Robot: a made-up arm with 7 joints.
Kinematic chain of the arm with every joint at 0, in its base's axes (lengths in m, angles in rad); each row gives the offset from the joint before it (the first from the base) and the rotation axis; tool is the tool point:
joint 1: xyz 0 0 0.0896 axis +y
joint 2: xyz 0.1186 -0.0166 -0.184 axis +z
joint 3: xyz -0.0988 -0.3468 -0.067 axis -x
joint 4: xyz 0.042 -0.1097 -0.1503 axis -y
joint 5: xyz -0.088 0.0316 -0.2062 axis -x
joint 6: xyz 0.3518 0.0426 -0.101 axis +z
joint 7: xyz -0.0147 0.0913 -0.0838 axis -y
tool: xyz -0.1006 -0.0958 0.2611
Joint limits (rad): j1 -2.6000..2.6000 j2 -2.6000..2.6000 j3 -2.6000..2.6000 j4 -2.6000..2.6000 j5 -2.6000..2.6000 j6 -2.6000..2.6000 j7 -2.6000..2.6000
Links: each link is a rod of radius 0.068 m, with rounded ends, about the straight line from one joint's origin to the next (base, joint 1, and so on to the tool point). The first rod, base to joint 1, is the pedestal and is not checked.
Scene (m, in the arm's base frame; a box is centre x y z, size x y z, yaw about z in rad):
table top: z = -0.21
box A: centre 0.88 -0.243 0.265 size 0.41 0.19 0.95 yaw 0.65
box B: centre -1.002 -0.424 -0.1 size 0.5 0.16 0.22 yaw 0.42
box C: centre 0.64 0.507 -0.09 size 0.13 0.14 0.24 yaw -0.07
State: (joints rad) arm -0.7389 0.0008 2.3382 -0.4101 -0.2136 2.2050 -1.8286
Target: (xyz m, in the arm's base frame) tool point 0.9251 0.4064 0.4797
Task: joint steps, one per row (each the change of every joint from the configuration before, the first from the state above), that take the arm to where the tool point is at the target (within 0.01 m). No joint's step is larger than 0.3 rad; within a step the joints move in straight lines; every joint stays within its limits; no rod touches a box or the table.
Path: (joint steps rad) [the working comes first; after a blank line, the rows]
Joints at the target: -0.5840 1.7516 2.0853 0.1756 -0.0260 1.6655 -2.1418
Straight joint move there: touches box A.

1: -0.0601 0.2689 0.0216 0.0516 0.1155 0.0243 0.0692
2: -0.0601 0.2689 0.0215 0.0515 0.1155 0.0243 0.0691
3: -0.0601 0.2689 0.0216 0.0516 0.1156 0.0243 0.0692
4: -0.0601 0.2689 0.0216 0.0516 0.1155 0.0242 0.0691
5: -0.0048 0.2343 -0.1259 0.0589 0.0649 -0.0696 0.0399
6: -0.0048 0.2344 -0.1258 0.0589 0.0648 -0.0696 0.0398
7: -0.0048 0.2343 -0.1259 0.0589 0.0649 -0.0696 0.0398
8: -0.0048 0.2344 -0.1258 0.0590 0.0649 -0.0696 0.0399
9: 0.1382 -0.0874 0.0547 0.0479 -0.1780 -0.1194 -0.2497
10: 0.1382 -0.0874 0.0548 0.0479 -0.1780 -0.1194 -0.2498
11: 0.1381 -0.0874 0.0547 0.0479 -0.1780 -0.1194 -0.2497

